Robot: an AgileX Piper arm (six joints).
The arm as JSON. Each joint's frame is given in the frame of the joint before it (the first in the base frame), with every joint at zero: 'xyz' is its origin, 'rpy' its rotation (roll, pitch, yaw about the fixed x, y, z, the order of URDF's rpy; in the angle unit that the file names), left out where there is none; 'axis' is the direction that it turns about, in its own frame. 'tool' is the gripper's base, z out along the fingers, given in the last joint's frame.
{
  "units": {
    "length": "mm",
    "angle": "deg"
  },
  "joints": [
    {
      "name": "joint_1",
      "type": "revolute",
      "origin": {
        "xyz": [
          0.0,
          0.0,
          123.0
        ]
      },
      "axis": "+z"
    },
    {
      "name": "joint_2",
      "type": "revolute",
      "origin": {
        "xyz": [
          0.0,
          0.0,
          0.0
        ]
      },
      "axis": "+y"
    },
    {
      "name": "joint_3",
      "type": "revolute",
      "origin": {
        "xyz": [
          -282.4,
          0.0,
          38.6
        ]
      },
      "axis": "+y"
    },
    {
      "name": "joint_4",
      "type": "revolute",
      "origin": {
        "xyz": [
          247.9,
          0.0,
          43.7
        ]
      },
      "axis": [
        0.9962,
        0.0,
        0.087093
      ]
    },
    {
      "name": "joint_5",
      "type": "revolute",
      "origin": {
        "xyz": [
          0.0,
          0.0,
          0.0
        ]
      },
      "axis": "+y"
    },
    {
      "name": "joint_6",
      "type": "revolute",
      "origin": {
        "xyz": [
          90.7,
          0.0,
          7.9
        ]
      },
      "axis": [
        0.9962,
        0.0,
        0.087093
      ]
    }
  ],
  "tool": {
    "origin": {
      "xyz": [
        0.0,
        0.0,
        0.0
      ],
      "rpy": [
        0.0,
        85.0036,
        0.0
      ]
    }
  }
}
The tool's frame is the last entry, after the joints.
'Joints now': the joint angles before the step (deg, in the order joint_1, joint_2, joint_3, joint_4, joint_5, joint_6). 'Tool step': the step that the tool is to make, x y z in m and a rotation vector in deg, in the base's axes. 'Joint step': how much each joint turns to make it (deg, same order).
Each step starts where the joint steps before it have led.
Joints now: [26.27, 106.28, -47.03, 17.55, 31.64, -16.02]
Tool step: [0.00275, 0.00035, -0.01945, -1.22, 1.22, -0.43]
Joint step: [0.00, 4.01, -0.26, 0.00, -2.23, 0.06]
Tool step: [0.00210, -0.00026, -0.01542, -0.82, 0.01, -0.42]
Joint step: [0.01, 3.04, 0.00, -0.01, -2.80, 0.00]
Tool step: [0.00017, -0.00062, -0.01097, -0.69, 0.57, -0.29]
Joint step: [-0.01, 2.15, 0.00, 0.01, -1.41, 0.07]
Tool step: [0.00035, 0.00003, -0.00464, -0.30, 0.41, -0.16]
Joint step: [0.00, 0.99, -0.19, 0.00, -0.34, 0.12]
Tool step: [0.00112, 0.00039, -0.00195, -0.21, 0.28, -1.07]
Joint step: [0.00, 0.53, -0.35, -0.25, 0.00, 1.31]
